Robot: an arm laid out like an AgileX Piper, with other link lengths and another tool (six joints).
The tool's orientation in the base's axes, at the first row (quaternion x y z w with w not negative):
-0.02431, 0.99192, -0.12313, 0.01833
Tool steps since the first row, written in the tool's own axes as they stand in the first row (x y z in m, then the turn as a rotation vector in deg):
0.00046, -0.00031, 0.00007, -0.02, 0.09, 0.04
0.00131, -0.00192, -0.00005, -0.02, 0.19, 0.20
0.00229, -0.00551, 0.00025, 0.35, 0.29, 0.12
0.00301, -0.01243, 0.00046, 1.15, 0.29, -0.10
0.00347, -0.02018, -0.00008, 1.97, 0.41, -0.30
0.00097, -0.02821, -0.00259, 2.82, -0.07, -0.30
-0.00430, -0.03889, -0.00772, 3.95, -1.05, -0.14
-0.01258, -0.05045, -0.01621, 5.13, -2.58, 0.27
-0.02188, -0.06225, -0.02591, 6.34, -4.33, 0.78
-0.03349, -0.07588, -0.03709, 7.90, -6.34, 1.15
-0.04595, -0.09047, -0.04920, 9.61, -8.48, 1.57
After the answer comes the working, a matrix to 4 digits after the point.
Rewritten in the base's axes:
-0.00044, -0.00034, -0.00001, 0.02, 0.08, -0.06
-0.00123, -0.00192, 0.00048, 0.02, 0.14, -0.24
-0.00203, -0.00552, 0.00104, -0.36, 0.23, -0.20
-0.00244, -0.01231, 0.00251, -1.16, 0.24, -0.01
-0.00258, -0.01971, 0.00492, -2.00, 0.37, 0.13
0.00016, -0.02674, 0.00940, -2.82, -0.14, 0.22
0.00567, -0.03556, 0.01715, -3.90, -1.19, 0.27
0.01408, -0.04425, 0.02846, -5.00, -2.83, 0.22
0.02346, -0.05283, 0.04103, -6.11, -4.72, 0.11
0.03517, -0.06270, 0.05556, -7.56, -6.84, 0.20
0.04774, -0.07322, 0.07125, -9.16, -9.10, 0.27

The tool's axes in the first row as the columns of a matrix, in the base's axes (rounded; the answer above uses it unrounded):
-0.9981, -0.0437, 0.0424
-0.0527, 0.9685, -0.2434
-0.0304, -0.2452, -0.9690

